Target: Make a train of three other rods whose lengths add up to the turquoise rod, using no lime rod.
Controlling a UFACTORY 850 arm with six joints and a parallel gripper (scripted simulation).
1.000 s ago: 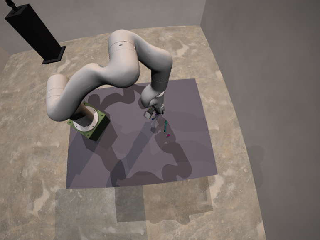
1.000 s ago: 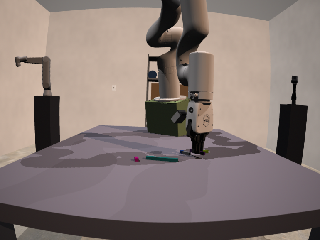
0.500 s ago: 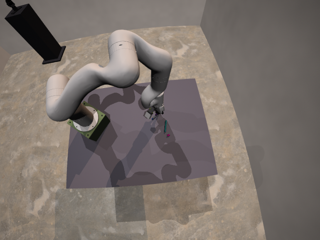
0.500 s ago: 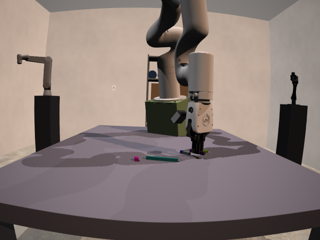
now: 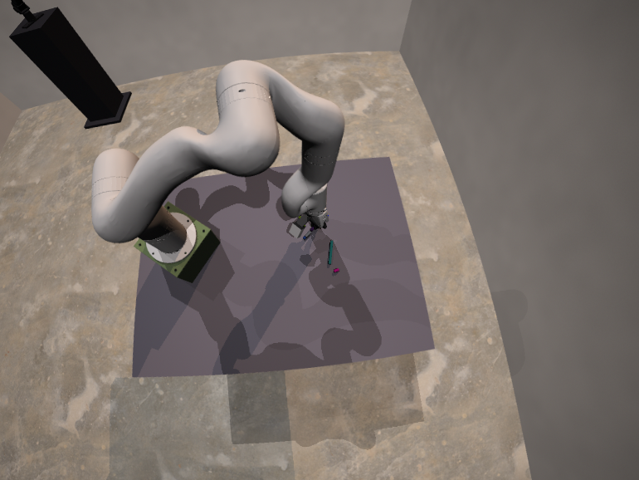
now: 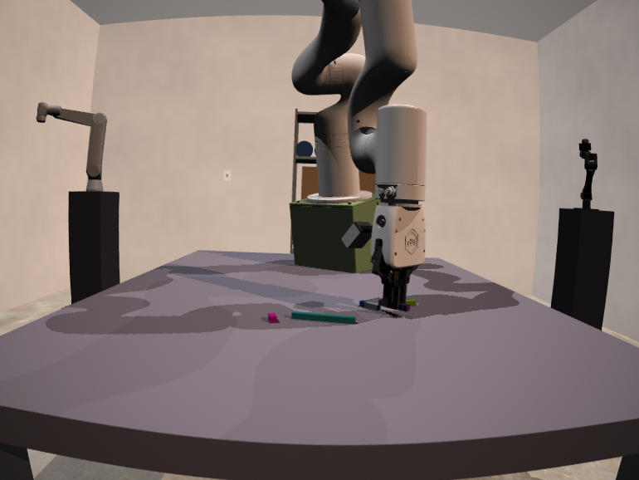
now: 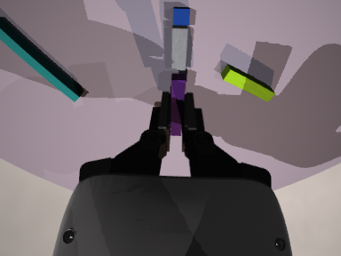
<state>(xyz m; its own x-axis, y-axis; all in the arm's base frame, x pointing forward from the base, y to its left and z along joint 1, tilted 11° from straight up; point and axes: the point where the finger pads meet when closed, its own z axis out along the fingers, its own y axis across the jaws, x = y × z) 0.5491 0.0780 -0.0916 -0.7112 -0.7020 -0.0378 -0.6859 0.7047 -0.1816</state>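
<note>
My hand is 30 mm to the left of the grey rod, 30 mm past it and 30 mm above it. From my hand the other things lie so: purple rod 20 mm below; blue rod 50 mm to the right, 50 mm behind, 30 mm below; lime rod 60 mm behind, 30 mm to the left, 30 mm below.
</note>
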